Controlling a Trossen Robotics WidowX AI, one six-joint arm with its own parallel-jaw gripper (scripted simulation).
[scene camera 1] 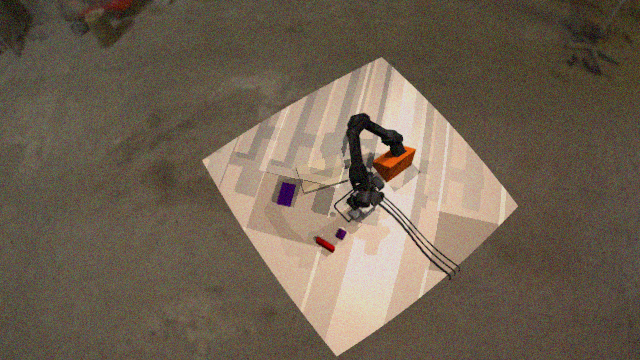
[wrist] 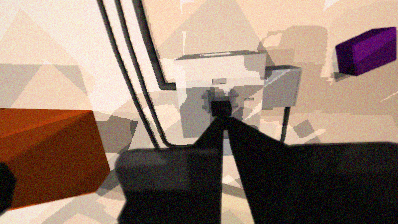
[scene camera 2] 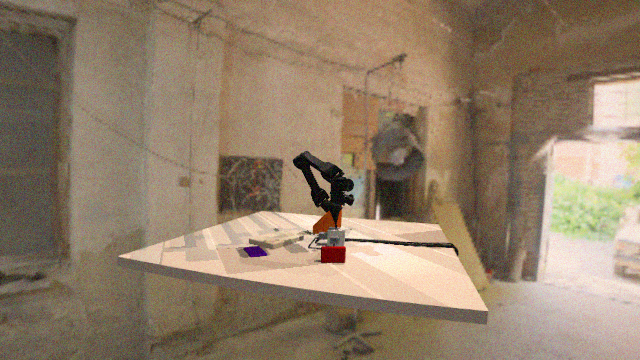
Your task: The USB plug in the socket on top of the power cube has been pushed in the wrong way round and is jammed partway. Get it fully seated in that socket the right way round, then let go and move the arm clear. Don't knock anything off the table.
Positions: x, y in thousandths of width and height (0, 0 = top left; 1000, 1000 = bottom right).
Labels:
A beige board (scene camera 1: 515, 476) is 210 cm from the lens.

